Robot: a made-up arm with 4 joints. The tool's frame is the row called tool.
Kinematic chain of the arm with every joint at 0, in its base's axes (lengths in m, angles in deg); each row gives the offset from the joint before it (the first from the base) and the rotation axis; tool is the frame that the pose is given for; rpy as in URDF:
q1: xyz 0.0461 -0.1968 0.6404 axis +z
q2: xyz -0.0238 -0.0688 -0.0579 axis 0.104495 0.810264 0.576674
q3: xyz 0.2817 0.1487 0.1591 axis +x
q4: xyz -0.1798 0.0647 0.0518 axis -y
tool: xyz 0.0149 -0.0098 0.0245 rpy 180 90 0
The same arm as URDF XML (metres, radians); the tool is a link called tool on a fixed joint. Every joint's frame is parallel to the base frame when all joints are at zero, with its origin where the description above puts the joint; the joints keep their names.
<robot name="arm">
<joint name="tool_joint" type="fixed"><parent link="link4"/><child link="tool"/><origin xyz="0.0149 -0.0098 0.0245" rpy="3.1416 1.5708 0"/></joint>
<joint name="q4" type="continuous"><parent link="link3"/><child link="link4"/><origin xyz="-0.1798 0.0647 0.0518"/><axis xyz="0 -1 0"/></joint>
<joint name="q3" type="continuous"><parent link="link2"/><child link="link3"/><origin xyz="0.2817 0.1487 0.1591"/><axis xyz="1 0 0"/></joint>
<joint name="q2" type="continuous"><parent link="link1"/><child link="link2"/><origin xyz="-0.0238 -0.0688 -0.0579"/><axis xyz="0.104495 0.810264 0.576674"/></joint>
<joint name="q1" type="continuous"><parent link="base_link"/><child link="link1"/><origin xyz="0.0461 -0.1968 0.6404"/><axis xyz="0 0 1"/></joint>
<link name="base_link"/>
<link name="link1"/>
<link name="link2"/>
<link name="link3"/>
<link name="link4"/>
<link name="tool"/>
</robot>

